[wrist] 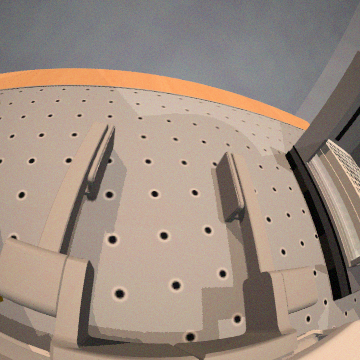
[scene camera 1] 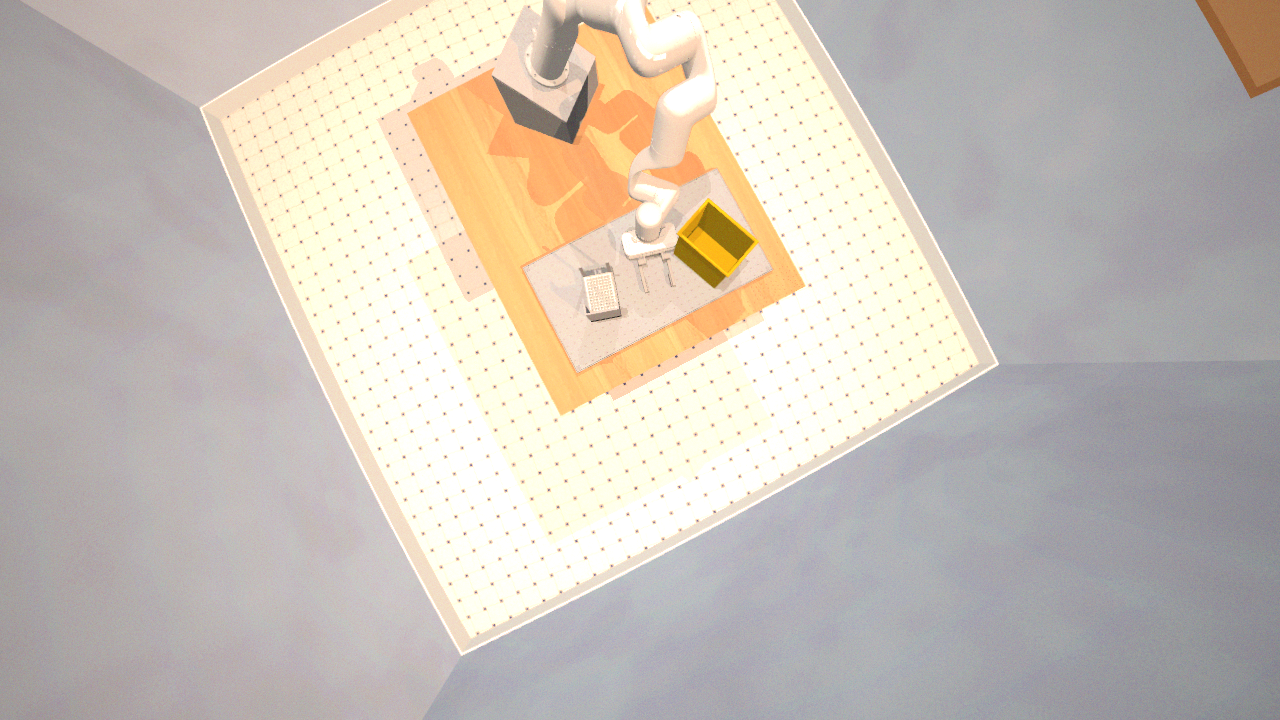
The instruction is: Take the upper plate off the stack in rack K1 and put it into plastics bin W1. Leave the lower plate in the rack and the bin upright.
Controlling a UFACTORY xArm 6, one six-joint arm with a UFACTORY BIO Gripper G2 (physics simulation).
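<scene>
My gripper [scene camera 1: 658, 287] [wrist: 168, 142] is shut to its narrow stance, with a gap between the fingers and nothing in it. It hangs over the grey perforated board between the rack and the bin. Rack K1 [scene camera 1: 603, 316] [wrist: 345, 107] stands left of the gripper in the scene view and at the right edge of the wrist view. The pale upper plate [scene camera 1: 600, 291] [wrist: 346, 159] lies in the rack, its gridded top upward. The lower plate is hidden in the scene view; layered plate edges show in the wrist view. Yellow bin W1 [scene camera 1: 716, 243] stands upright, open side up.
The perforated board [scene camera 1: 581, 344] [wrist: 135, 215] lies on the wooden table [scene camera 1: 559, 385] [wrist: 150, 80]. The bin stands close to the gripper's right side in the scene view. The robot's base block [scene camera 1: 546, 107] stands at the table's far end.
</scene>
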